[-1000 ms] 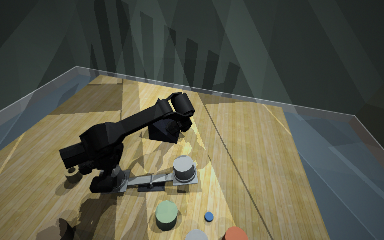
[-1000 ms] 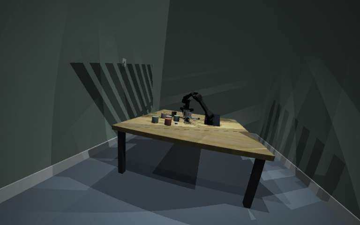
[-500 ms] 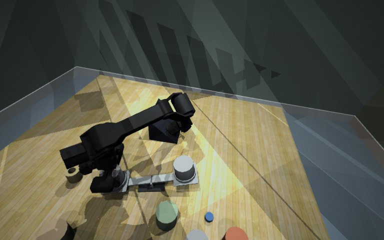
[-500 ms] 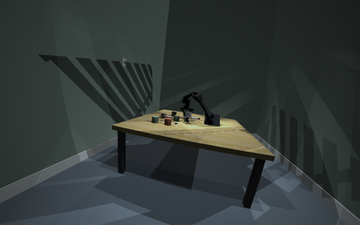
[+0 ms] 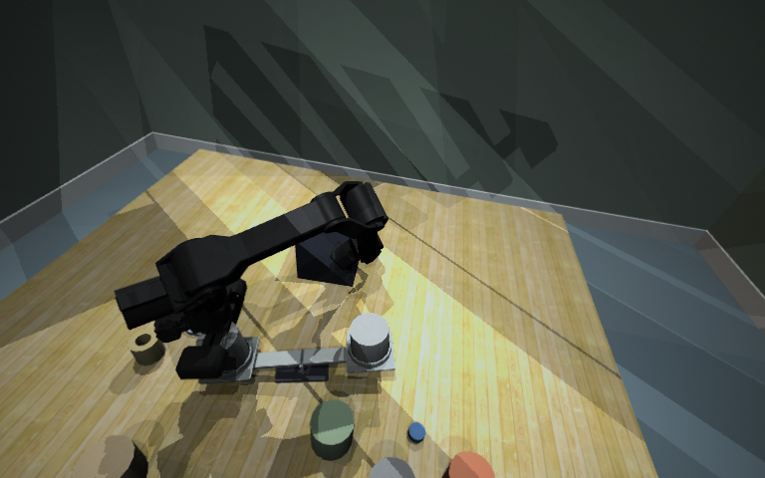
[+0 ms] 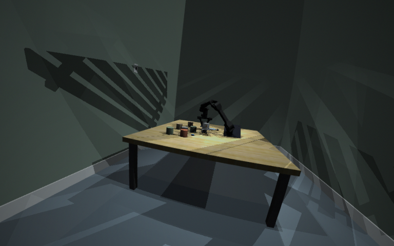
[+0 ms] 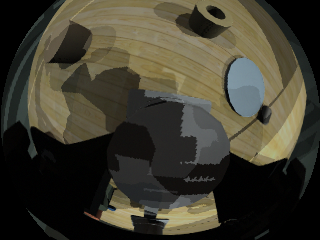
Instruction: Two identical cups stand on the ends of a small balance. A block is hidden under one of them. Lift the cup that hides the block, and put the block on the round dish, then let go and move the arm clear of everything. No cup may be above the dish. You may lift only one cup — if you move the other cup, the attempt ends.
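Now: the pale round dish 110 mm to the right of my gripper tip, 100 mm behind it and 60 mm below it. Also, from my gripper tip: blue disc 370 mm to the left, 60 mm below, 20 mm ahead; then teal block 10 mm below; then tan ring 160 mm to the right, 40 mm below, 10 mm ahead.
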